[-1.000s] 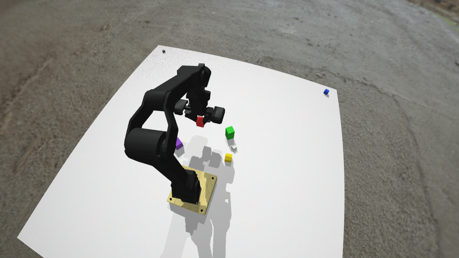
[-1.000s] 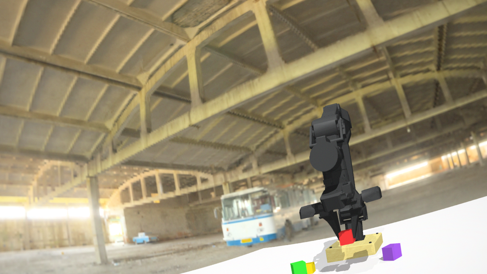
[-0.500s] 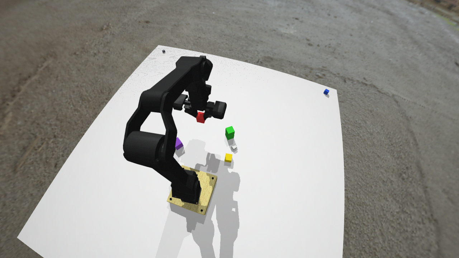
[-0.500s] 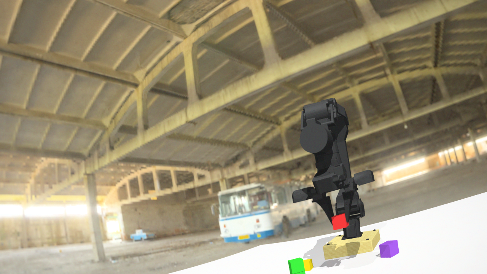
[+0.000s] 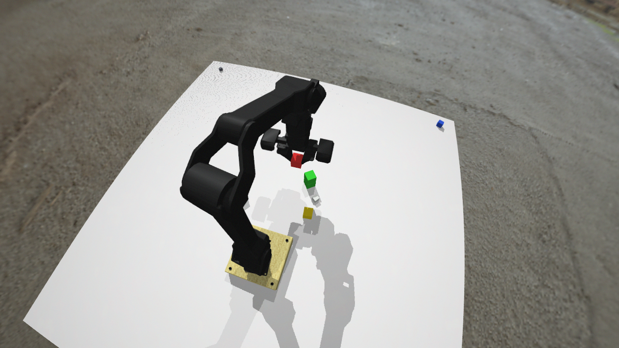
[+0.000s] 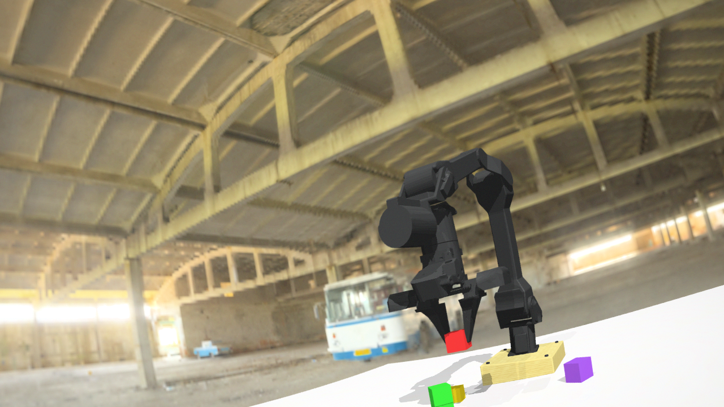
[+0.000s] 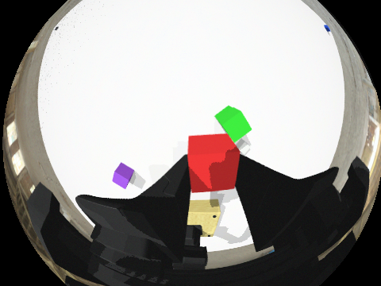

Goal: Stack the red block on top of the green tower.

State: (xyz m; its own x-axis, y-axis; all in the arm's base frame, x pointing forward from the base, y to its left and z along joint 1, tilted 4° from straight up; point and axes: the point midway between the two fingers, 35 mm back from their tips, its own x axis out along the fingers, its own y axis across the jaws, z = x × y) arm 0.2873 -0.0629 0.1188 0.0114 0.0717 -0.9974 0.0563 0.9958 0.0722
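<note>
Right now the yellow block is 110 mm below my gripper tip, 110 mm behind it and 60 mm to the right of it. From my gripper tip the other things lie so: small dark ball: 550 mm ahead, 510 mm to the left, 120 mm below; red block: 10 mm above; purple block: 170 mm to the left, 110 mm below, 90 mm behind.
</note>
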